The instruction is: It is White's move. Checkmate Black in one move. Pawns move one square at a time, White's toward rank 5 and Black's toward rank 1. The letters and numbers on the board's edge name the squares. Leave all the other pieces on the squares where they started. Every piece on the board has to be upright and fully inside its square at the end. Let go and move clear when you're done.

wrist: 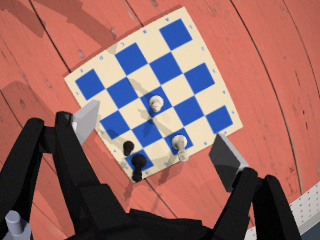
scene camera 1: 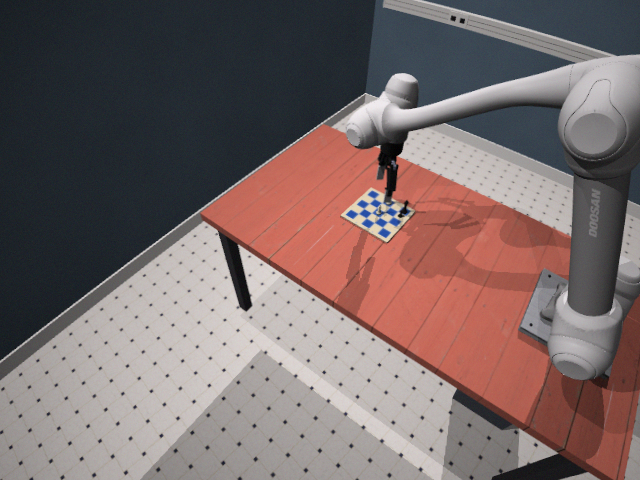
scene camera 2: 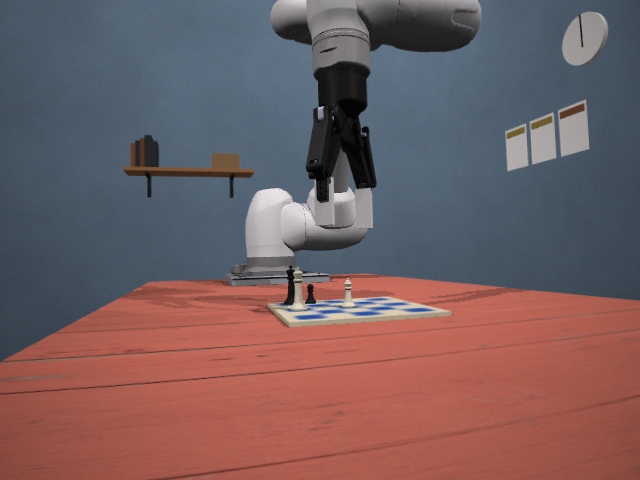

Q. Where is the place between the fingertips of the gripper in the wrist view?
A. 156, 129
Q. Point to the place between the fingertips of the gripper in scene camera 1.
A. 383, 190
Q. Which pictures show the gripper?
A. The wrist view, scene camera 1 and scene camera 2: all of them.
